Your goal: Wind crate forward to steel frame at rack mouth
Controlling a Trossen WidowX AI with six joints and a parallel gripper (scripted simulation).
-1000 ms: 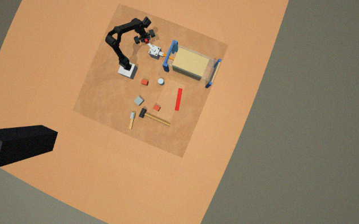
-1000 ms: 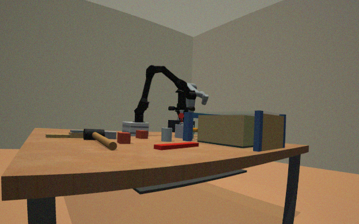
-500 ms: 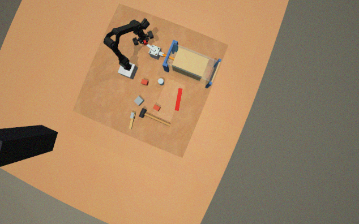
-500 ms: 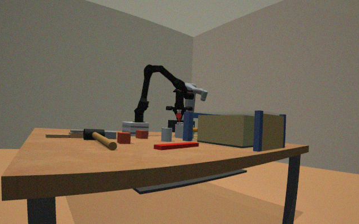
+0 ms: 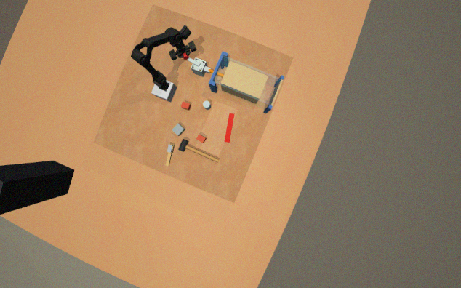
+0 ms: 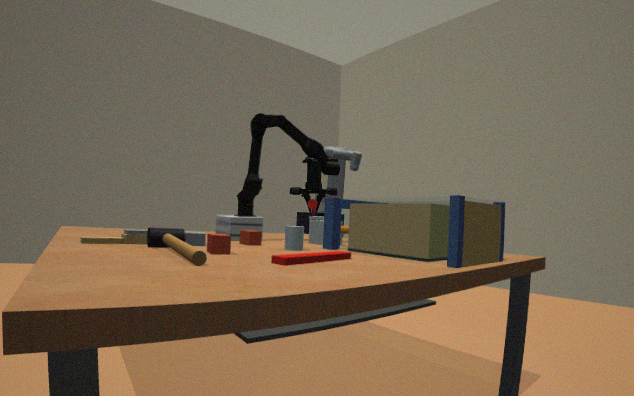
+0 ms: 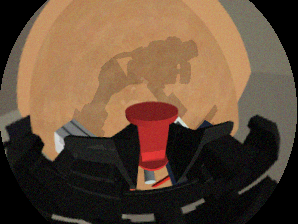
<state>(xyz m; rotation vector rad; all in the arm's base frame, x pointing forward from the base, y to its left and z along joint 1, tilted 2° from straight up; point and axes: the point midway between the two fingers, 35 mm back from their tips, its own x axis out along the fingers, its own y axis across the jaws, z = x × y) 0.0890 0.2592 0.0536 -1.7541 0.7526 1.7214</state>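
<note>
Now: the winch handle 40 mm ahead of my gripper tip, 10 mm to the right of it and 10 mm below it. From my gripper tip the other things lie so: red knob: 20 mm above; then clear-panelled cubby: 500 mm ahead, 30 mm to the right; then grey hand winch: 80 mm ahead, 20 mm to the right, 80 mm below.
</note>
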